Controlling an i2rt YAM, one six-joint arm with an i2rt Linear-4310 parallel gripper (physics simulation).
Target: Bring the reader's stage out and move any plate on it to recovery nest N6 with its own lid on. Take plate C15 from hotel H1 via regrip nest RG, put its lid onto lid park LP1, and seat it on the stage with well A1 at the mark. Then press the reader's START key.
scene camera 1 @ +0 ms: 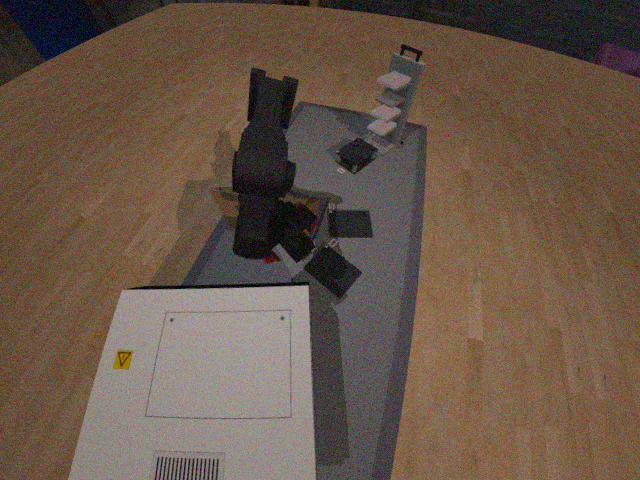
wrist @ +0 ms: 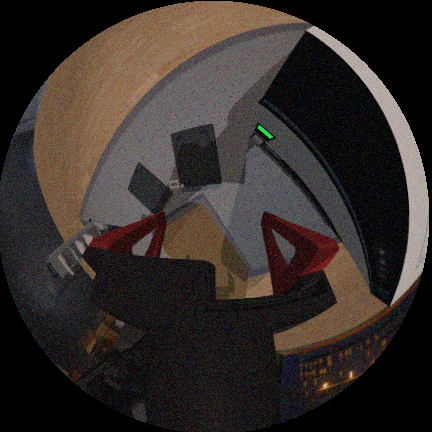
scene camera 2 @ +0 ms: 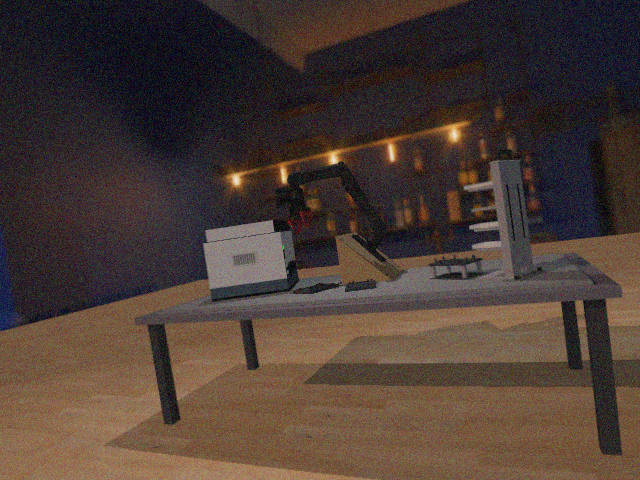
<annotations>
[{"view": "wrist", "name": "gripper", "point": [213, 216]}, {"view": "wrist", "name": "reader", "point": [278, 139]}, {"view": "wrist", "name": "lid pad LP1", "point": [148, 189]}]
</annotations>
